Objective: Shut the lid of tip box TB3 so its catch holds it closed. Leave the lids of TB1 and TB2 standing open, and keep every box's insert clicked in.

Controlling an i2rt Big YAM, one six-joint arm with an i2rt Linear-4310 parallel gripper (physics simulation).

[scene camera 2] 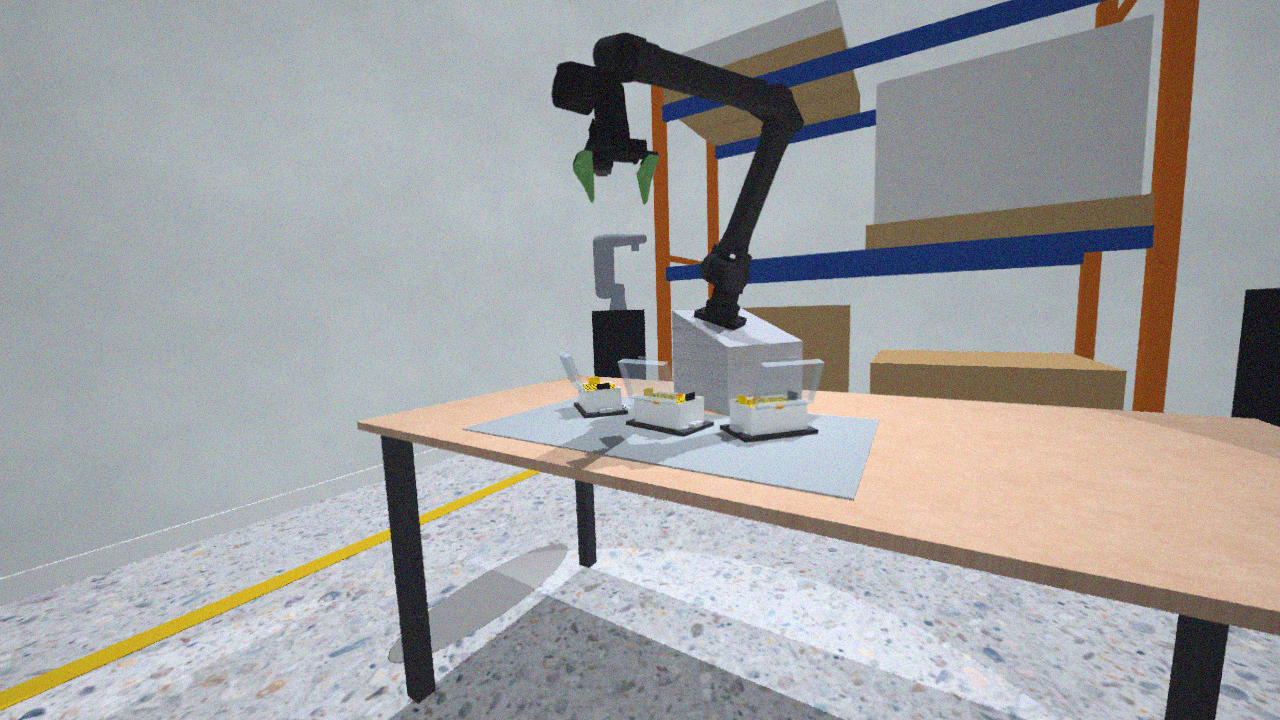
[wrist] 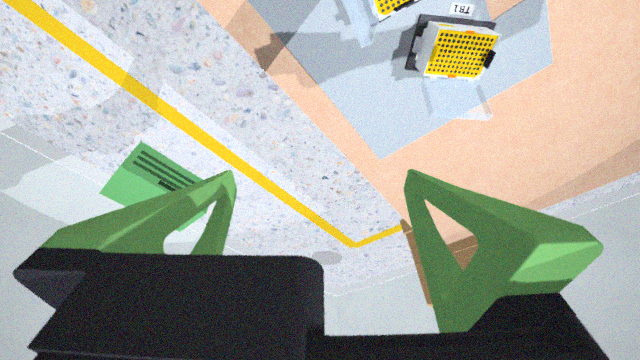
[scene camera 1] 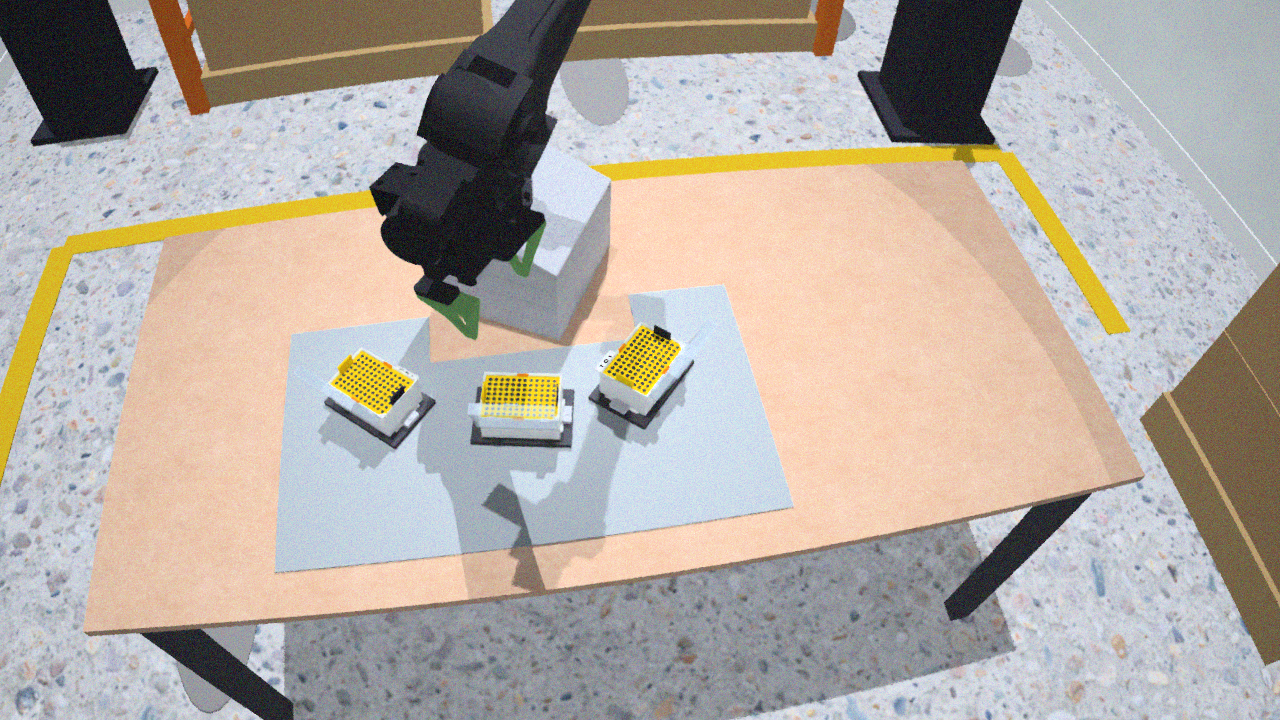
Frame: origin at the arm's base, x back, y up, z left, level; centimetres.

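Seen in the pictures: gripper, fingertip midpoint: (scene camera 2: 619,202) (wrist: 320,179) (scene camera 1: 497,305); arm's base at its link origin: (scene camera 2: 719,320) (scene camera 1: 493,186).
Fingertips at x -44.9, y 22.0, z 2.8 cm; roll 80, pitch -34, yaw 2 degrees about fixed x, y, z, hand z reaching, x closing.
Pixels of each thing's top centre, then the offset from my fingertips to it. Level surfaces: height alone.
- TB1 at its top centre: (scene camera 1: 644,352) (scene camera 2: 767,393) (wrist: 464,58) dy -35.8, dx +20.1, dz +19.4 cm
- middle box at its top centre: (scene camera 1: 520,387) (scene camera 2: 672,393) dy -36.7, dx +15.6, dz +0.2 cm
- left box at its top centre: (scene camera 1: 375,374) (scene camera 2: 603,383) dy -36.7, dx +19.7, dz -22.6 cm
- grey-blue mat at its surface level: dy -43.3 cm
- wooden table at its surface level: dy -43.6 cm
TB1 (scene camera 1: 640,360) (scene camera 2: 771,417) (wrist: 462,52), the right box, is white with a yellow insert seated in it; its clear lid (scene camera 2: 793,379) (wrist: 457,100) stands open. The middle box (scene camera 1: 521,396) (scene camera 2: 669,411) has its clear lid (scene camera 2: 644,371) open and its yellow insert in; part of it shows at the top of the wrist view. The left box (scene camera 1: 373,383) (scene camera 2: 599,397) also has its lid (scene camera 2: 570,368) open and its insert in. I cannot read which of these two is TB3. My gripper (scene camera 1: 500,304) (scene camera 2: 617,202) (wrist: 320,179) is open and empty, high above the table.
The boxes stand on dark bases on a grey-blue mat (scene camera 1: 402,519) (scene camera 2: 805,470) on the wooden table (scene camera 1: 895,358) (scene camera 2: 1029,483). The arm's grey pedestal block (scene camera 1: 581,223) (scene camera 2: 760,367) stands behind them. A storage rack (scene camera 2: 1165,179) stands beyond the table.
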